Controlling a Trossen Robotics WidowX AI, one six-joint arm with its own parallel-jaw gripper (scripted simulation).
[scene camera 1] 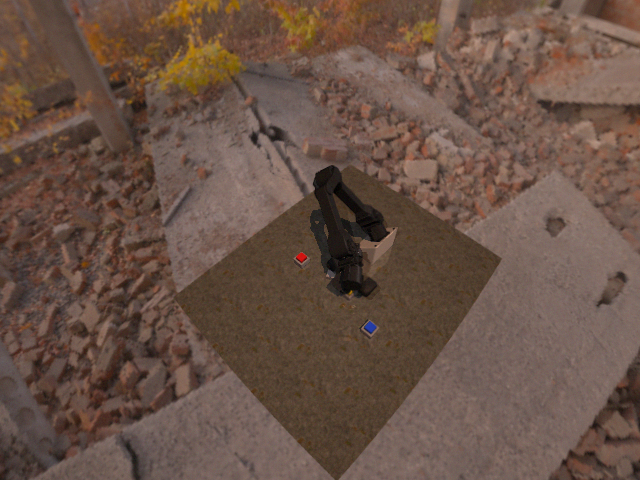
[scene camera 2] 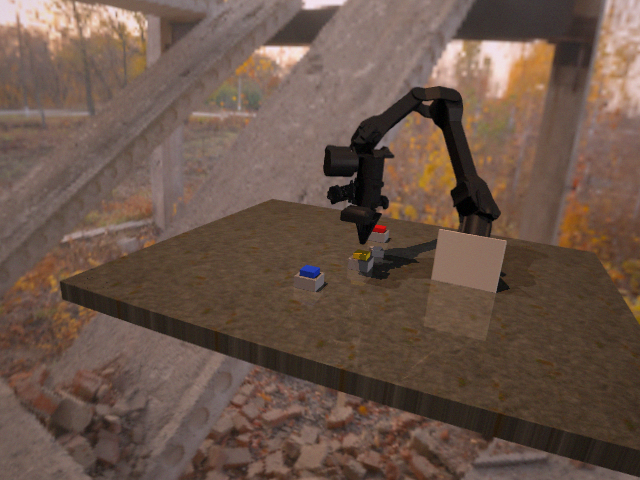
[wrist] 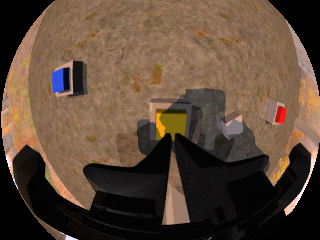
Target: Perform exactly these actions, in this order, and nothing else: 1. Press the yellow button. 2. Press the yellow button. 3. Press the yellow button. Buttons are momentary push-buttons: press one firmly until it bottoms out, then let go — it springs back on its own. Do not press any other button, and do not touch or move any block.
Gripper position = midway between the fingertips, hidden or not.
Note:
The gripper (scene camera 2: 362, 243) is shut, with nothing in its grasp.
The gripper is seen too in the wrist view (wrist: 172, 137).

